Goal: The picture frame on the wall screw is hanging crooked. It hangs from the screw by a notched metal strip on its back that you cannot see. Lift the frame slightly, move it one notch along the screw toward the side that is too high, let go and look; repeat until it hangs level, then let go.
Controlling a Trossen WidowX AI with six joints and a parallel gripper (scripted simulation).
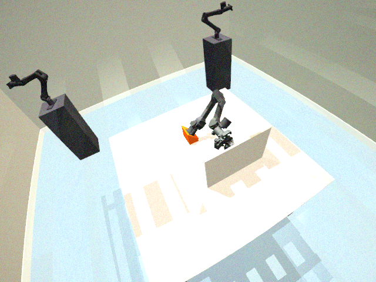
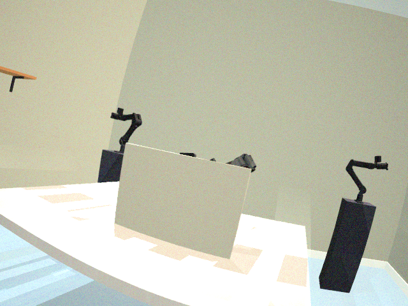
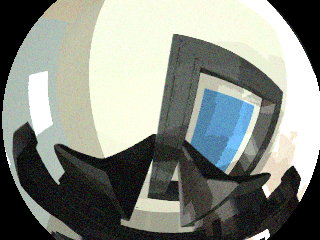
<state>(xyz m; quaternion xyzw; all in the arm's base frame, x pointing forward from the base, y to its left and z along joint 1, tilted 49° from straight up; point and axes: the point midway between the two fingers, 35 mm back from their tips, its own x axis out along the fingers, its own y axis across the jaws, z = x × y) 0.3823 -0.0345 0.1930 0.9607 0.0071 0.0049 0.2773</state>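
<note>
Right now the picture frame is 10 mm to the left of my gripper tip and 50 mm below it. From my gripper tip the other things lie so: wall panel: 10 mm ahead, 10 mm to the left, 70 mm below.
</note>
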